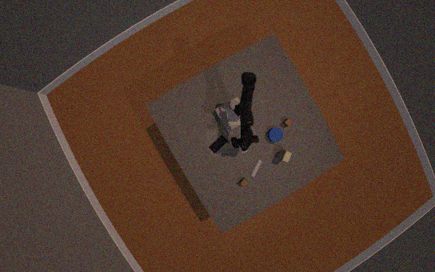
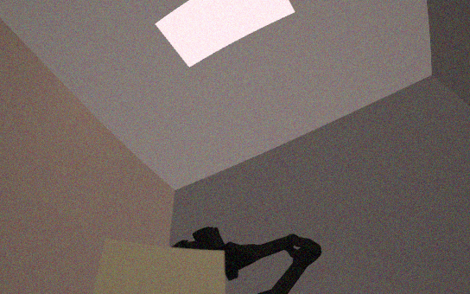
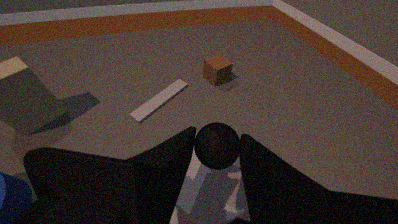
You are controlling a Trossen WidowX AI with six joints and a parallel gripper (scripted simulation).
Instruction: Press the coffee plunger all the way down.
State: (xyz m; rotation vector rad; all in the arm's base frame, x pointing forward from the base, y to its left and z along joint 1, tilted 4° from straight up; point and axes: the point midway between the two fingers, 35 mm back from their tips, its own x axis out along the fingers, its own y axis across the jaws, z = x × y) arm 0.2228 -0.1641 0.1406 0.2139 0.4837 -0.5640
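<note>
My gripper tip is now 30 mm past the coffee press and 90 mm above it. Round my gripper tip: white bar (220 mm ahead, 170 mm below); blue disc (90 mm ahead, 290 mm to the left, 150 mm below).
</note>
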